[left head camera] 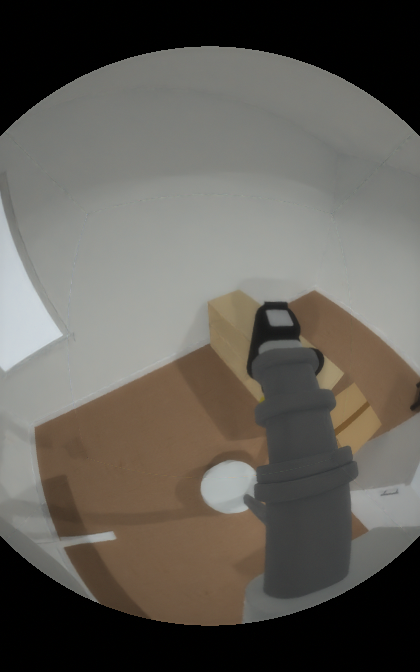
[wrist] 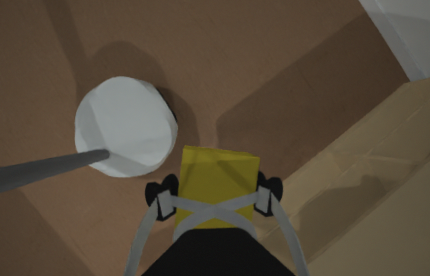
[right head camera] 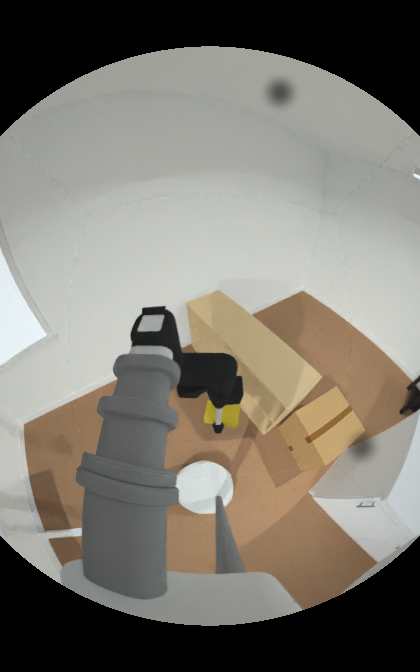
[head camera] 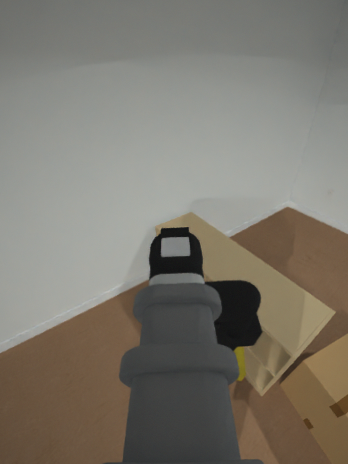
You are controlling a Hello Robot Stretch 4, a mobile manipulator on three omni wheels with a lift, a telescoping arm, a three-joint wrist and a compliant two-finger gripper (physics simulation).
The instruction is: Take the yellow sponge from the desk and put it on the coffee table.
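Pixels of known places: gripper, fingertip midpoint: [wrist: 212, 186]; robot's base, link origin: [wrist: 133, 128].
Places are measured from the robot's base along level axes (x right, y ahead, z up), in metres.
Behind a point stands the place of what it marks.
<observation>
The yellow sponge [wrist: 218, 175] @(y 0.292, x 0.068, z 1.007 m) [right head camera: 230, 416] is between the two fingertips in the wrist view, with a fingertip pressed on each side. My gripper [wrist: 212, 186] @(y 0.291, x 0.087, z 0.959 m) is shut on it and holds it above the brown floor, beside the wooden shelf unit. A sliver of the sponge [head camera: 240, 364] @(y 0.270, x 0.137, z 1.006 m) also shows beside the arm in the head camera view; the arm hides most of it there. In the left head camera view the arm hides nearly all of the sponge. Neither the desk's top nor the coffee table can be made out in these views.
A low wooden shelf unit [head camera: 260, 280] @(y 0.850, x 0.478, z 0.582 m) [right head camera: 270, 350] [left head camera: 232, 305] stands against the wall, close to the gripper. A cardboard box [right head camera: 327, 425] [head camera: 320, 400] @(y 0.316, x 0.687, z 0.276 m) stands at its near end. The robot's round white base part [right head camera: 200, 485] [wrist: 125, 125] @(y 0.013, x -0.009, z 0.187 m) is below the arm. A white cabinet [right head camera: 350, 515] is at the lower right.
</observation>
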